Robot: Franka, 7 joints.
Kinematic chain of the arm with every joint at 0, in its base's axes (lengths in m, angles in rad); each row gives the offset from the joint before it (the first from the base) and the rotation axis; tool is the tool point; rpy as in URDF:
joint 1: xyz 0 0 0.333 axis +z
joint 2: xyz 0 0 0 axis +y
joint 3: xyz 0 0 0.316 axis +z
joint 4: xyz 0.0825 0 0 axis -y
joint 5: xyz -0.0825 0 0.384 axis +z
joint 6: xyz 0 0 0 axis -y
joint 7: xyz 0.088 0 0 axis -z
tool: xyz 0 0 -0.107 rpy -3.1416 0 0
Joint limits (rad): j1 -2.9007..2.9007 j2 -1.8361..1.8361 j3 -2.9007..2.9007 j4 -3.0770..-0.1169 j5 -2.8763..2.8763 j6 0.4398..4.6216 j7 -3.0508..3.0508
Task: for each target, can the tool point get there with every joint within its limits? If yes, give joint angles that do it. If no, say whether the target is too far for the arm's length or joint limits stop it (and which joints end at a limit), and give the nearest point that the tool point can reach.
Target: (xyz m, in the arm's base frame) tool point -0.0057 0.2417 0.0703
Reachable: yes | joints 2.4298 1.1834 -0.2323 -2.3559 -0.8613 0.7652 -1.0042
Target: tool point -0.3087 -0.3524 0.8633
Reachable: yes | joints 0.0017 -0.3590 -2.0161 -0.6635 0.4379 0.9981 -0.9521
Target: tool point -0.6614 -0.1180 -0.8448
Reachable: no: too far | nearest point -0.4643 -0.0904 -0.3255 | short by 0.556 m
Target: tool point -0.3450 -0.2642 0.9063
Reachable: yes | joints 0.4047 -0.1527 -2.4324 -0.7591 1.8475 3.9714 2.5891
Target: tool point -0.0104 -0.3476 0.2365
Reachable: yes | joints 0.4284 -0.5555 -1.7669 -2.4888 2.1046 3.8435 -0.5359
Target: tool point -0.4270 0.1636 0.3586
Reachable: yes | joints -2.3179 0.3715 -0.9374 -2.2737 1.8206 3.8029 -1.3103
